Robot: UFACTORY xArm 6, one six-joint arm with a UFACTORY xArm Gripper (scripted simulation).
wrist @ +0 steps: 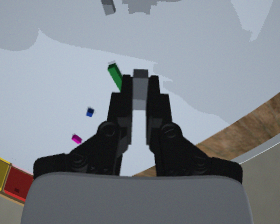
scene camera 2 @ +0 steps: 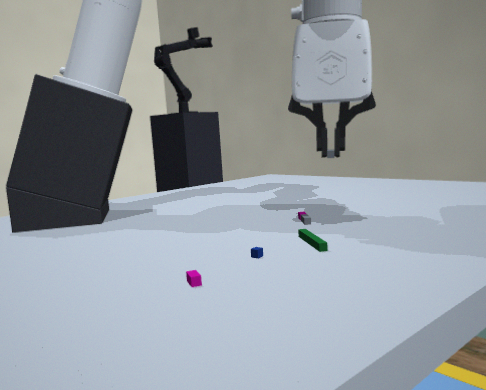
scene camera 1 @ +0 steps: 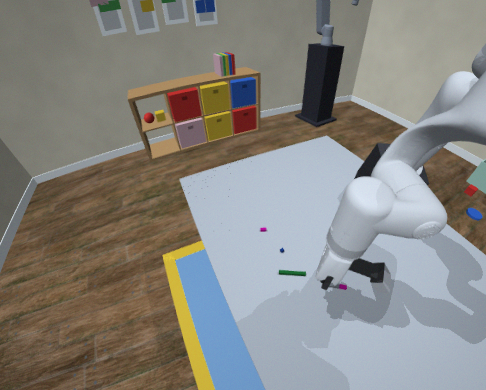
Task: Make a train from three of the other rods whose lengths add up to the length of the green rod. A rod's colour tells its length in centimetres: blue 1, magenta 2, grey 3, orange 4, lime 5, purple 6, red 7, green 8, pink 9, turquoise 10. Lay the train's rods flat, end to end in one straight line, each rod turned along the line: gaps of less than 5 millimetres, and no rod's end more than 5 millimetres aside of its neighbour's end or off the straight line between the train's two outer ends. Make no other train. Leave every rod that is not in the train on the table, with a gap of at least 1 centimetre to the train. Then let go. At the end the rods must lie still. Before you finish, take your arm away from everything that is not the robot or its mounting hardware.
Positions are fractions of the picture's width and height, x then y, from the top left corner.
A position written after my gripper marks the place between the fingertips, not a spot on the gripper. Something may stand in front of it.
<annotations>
my gripper: wrist 0.50,0.40; scene camera 2 0.68,0.40; scene camera 1 0.67,0.71
</annotations>
